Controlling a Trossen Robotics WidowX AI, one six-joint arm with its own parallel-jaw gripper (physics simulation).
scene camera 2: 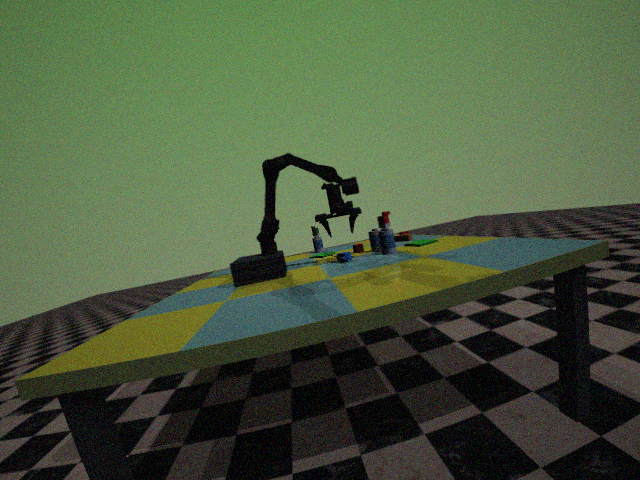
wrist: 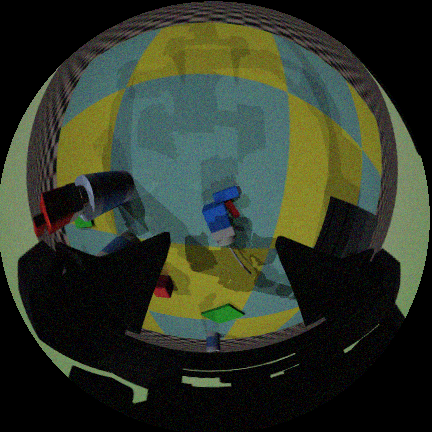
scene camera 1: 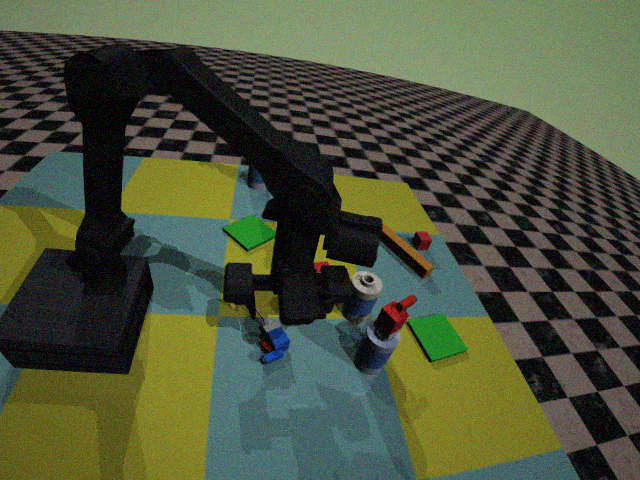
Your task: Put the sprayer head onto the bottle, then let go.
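Pixels of known places: gripper, fingertip midpoint: (scene camera 2: 341, 235) (wrist: 225, 240); arm's base, origin of the base link: (scene camera 2: 269, 253) (scene camera 1: 106, 280).
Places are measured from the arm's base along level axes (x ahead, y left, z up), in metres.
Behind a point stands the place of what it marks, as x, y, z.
Observation:
The sprayer head (scene camera 1: 278, 338) @[0.307, -0.101, -0.055] (scene camera 2: 343, 256) @[0.294, -0.108, -0.067] (wrist: 218, 218) @[0.305, -0.097, -0.055], blue with a white collar, a red trigger and a thin tube, lies on its side on the table. The bottle (scene camera 1: 360, 307) @[0.480, -0.055, -0.038] (scene camera 2: 374, 241) @[0.470, -0.048, -0.041], blue with a white top and an open neck, stands upright; in the wrist view it is mostly hidden behind the left finger. My gripper (scene camera 2: 341, 234) @[0.304, -0.108, 0.021] (wrist: 225, 240) @[0.304, -0.108, 0.021] is open and empty. It points down and hangs above the sprayer head, which shows between and slightly ahead of the fingertips in the wrist view. The arm hides part of the gripper in scene camera 1.
A bottle with a red head (scene camera 1: 376, 352) @[0.465, -0.173, -0.015] (scene camera 2: 386, 241) @[0.465, -0.174, -0.038] (wrist: 107, 192) @[0.451, -0.147, -0.021] stands beside the open bottle. Another bottle (scene camera 1: 255, 177) @[0.307, 0.466, -0.047] (scene camera 2: 317, 243) @[0.308, 0.466, -0.032] (wrist: 213, 342) @[0.313, 0.465, -0.032] stands farther back. Green plates (scene camera 1: 249, 232) @[0.278, 0.237, -0.080] (scene camera 1: 437, 337) @[0.655, -0.122, -0.080], red cubes (scene camera 1: 321, 266) (scene camera 1: 422, 240) @[0.754, 0.173, -0.052] and an orange bar (scene camera 1: 405, 251) @[0.684, 0.137, -0.060] lie around.

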